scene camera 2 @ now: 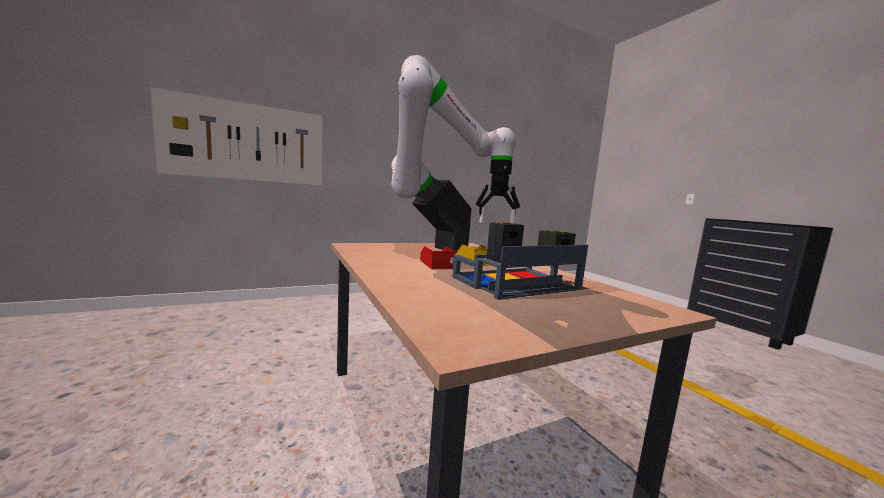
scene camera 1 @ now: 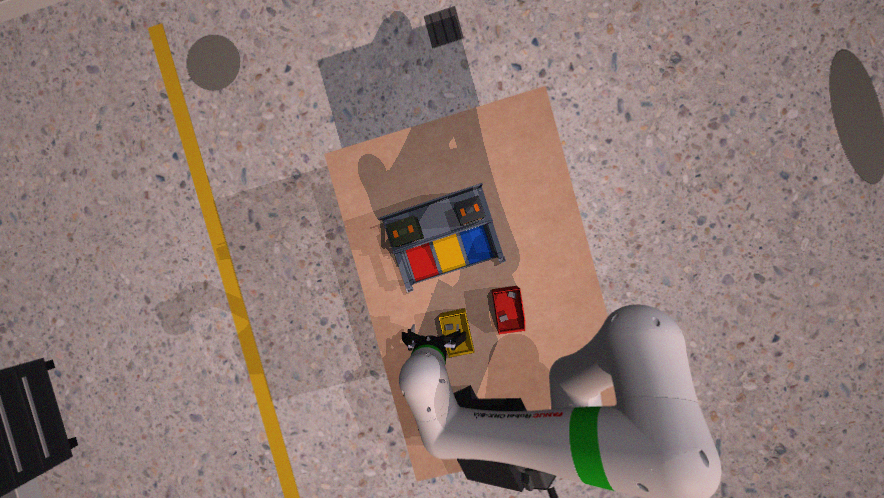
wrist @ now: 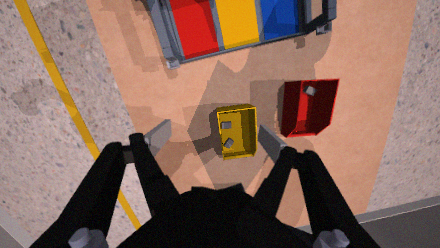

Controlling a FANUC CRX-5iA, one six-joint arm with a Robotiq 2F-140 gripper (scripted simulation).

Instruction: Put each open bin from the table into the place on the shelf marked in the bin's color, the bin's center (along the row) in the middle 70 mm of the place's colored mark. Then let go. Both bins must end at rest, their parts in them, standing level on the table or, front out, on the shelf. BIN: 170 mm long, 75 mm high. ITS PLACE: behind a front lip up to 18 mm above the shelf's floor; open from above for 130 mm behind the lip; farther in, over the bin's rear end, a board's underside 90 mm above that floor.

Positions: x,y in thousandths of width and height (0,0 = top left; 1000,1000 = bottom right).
Labels:
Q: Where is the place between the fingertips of the gripper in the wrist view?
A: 490,522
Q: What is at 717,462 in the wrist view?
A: A red bin.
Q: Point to a yellow bin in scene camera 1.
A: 520,636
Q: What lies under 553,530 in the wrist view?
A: A yellow bin.

